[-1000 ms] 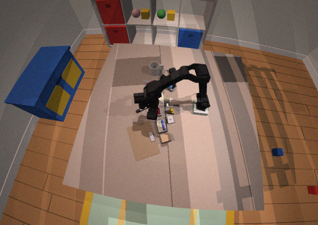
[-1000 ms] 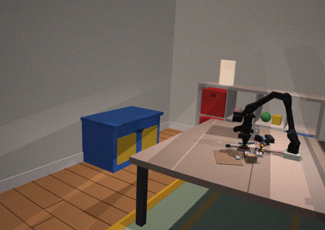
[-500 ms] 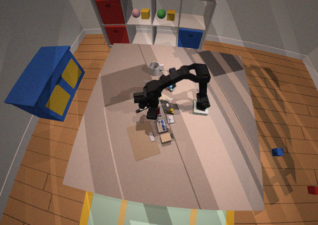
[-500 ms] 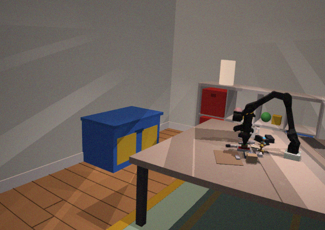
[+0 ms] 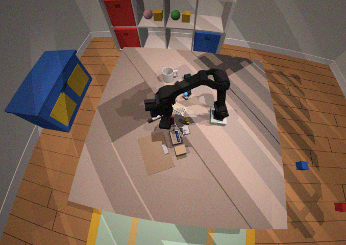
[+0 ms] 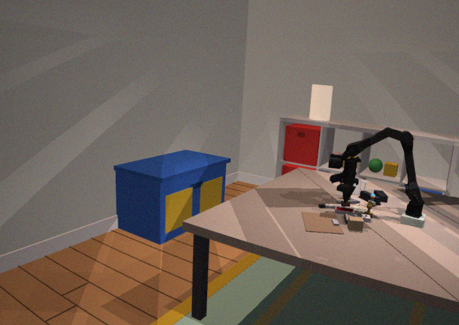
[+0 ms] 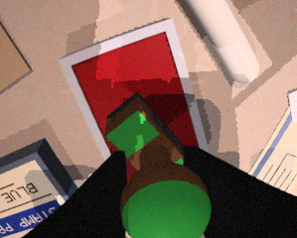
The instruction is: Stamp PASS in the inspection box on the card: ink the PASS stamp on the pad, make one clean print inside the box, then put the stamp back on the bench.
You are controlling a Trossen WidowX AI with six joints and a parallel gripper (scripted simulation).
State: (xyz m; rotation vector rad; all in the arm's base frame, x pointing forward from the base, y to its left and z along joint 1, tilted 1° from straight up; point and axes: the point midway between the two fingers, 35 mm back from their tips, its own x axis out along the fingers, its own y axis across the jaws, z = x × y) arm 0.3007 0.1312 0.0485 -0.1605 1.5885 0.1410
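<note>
Now: gripper tip 5 cm above the red ink pad. Round my gripper tip: yellow-knobbed stamp: 11 cm behind, 3 cm to the right, 4 cm below; then green-knobbed stamp: right at my gripper tip; then white marker: 9 cm ahead, 5 cm below.
</note>
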